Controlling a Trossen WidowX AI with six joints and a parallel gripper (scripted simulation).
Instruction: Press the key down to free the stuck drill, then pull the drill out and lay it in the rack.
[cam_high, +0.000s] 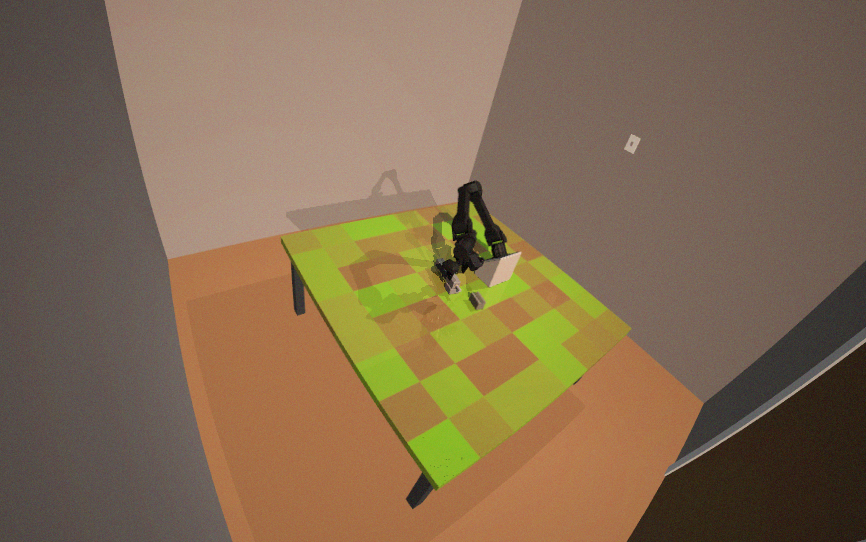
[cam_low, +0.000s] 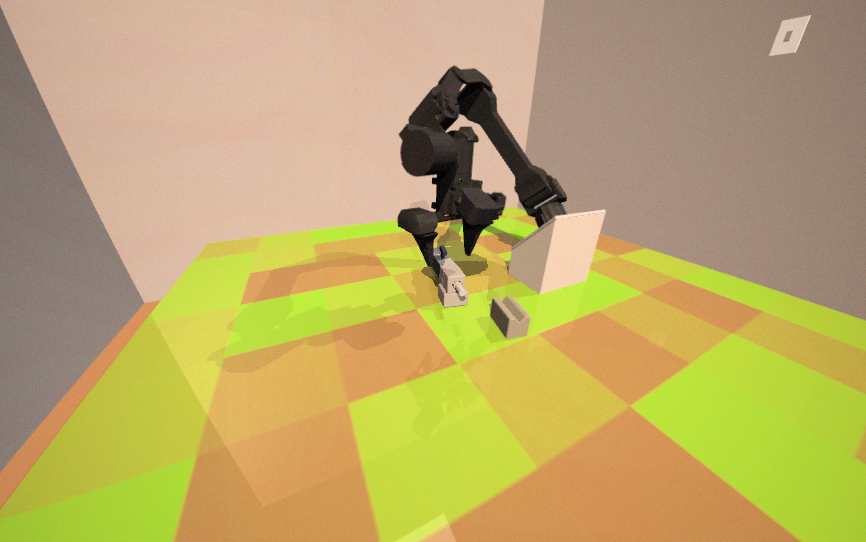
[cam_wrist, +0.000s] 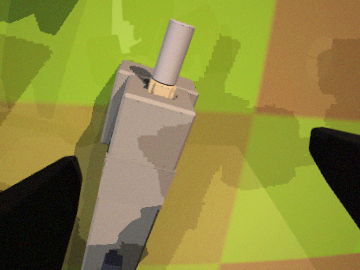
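My gripper tip is now 2 cm past the drill, 2 cm to the left of it and 5 cm above it. Round my gripper tip: key 3 cm behind, 10 cm to the right, 5 cm below; grey rack 8 cm behind, 10 cm to the left, 8 cm below; holder block 2 cm behind, 8 cm to the right, 6 cm below.
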